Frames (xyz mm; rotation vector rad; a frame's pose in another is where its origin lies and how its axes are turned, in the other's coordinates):
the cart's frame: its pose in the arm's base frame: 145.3 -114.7 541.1 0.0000 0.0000 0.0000
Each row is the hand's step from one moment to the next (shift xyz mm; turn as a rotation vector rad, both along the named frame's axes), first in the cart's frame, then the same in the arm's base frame.
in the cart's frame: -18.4 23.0 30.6 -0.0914 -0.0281 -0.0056
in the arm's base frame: -18.4 23.0 30.6 -0.0914 -0.0281 -0.0056
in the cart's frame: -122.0 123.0 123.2 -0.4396 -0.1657 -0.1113
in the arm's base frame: -122.0 123.0 123.2 -0.4396 -0.1657 -0.1113
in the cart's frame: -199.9 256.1 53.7 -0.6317 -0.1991 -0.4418
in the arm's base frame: -199.9 256.1 53.7 -0.6317 -0.1991 -0.4418
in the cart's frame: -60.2 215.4 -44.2 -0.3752 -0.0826 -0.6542
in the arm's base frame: -60.2 215.4 -44.2 -0.3752 -0.0826 -0.6542
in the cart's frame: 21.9 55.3 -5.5 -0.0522 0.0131 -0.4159
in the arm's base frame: 21.9 55.3 -5.5 -0.0522 0.0131 -0.4159
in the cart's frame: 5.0 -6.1 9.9 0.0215 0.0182 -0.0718
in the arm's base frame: 5.0 -6.1 9.9 0.0215 0.0182 -0.0718
